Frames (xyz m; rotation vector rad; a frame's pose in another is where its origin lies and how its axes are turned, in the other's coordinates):
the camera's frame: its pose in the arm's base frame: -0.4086 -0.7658 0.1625 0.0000 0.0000 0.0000
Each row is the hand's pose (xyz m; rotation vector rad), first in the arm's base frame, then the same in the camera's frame.
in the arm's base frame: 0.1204 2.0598 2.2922 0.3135 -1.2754 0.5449
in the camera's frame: 0.5290 2.8256 2.1297 0.3135 -1.2754 0.5449
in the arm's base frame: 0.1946 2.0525 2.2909 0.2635 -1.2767 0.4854
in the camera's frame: 0.6032 2.8183 2.1284 0.2635 -1.2767 0.4854
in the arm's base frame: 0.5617 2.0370 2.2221 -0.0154 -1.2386 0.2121
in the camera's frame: 0.9703 2.8028 2.0596 -0.0154 -1.2386 0.2121
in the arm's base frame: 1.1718 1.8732 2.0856 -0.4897 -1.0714 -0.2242
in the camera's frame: 1.5804 2.6390 1.9231 -0.4897 -1.0714 -0.2242
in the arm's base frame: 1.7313 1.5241 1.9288 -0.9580 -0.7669 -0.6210
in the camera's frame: 2.1399 2.2899 1.7663 -0.9580 -0.7669 -0.6210
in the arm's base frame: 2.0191 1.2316 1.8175 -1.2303 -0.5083 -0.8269
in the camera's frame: 2.4277 1.9974 1.6550 -1.2303 -0.5083 -0.8269
